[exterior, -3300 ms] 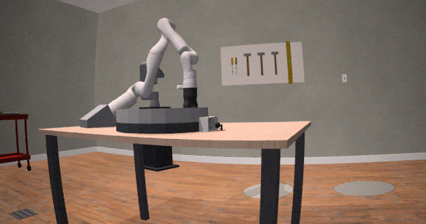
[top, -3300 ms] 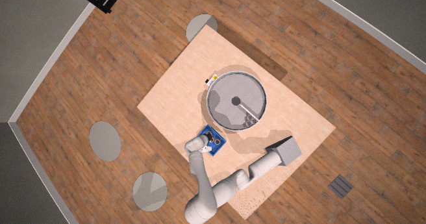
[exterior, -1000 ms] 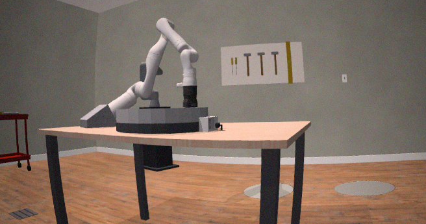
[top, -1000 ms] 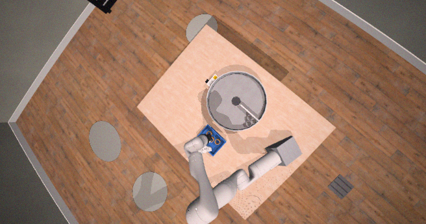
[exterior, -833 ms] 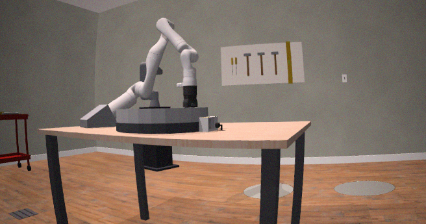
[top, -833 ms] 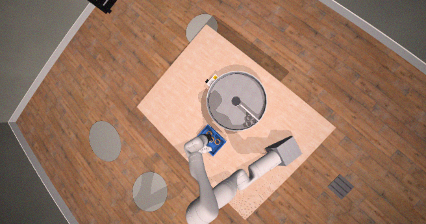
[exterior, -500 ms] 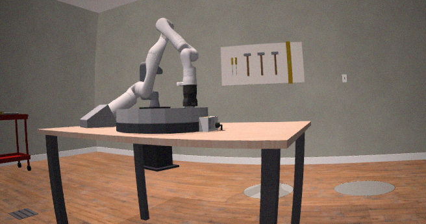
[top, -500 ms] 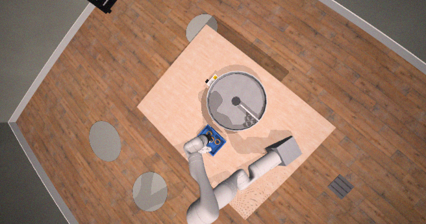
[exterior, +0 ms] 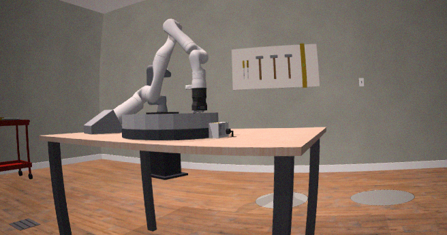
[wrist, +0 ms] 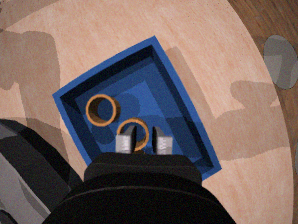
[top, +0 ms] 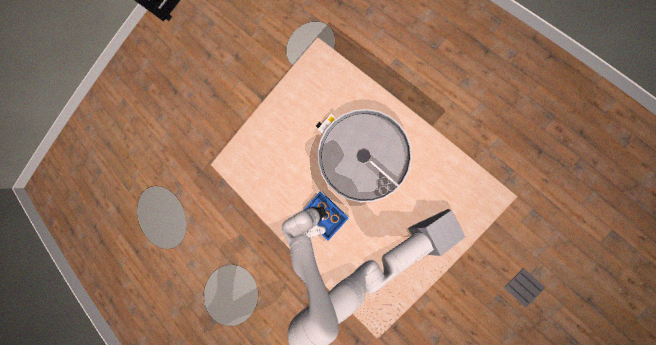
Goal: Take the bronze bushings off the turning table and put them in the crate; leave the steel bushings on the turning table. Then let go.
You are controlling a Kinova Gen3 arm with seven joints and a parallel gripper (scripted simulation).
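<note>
The blue crate lies 4 cm below my hand and 1 cm to the right of it. Round my hand: grey turning table: 33 cm to the right, 12 cm ahead, 1 cm below.
</note>
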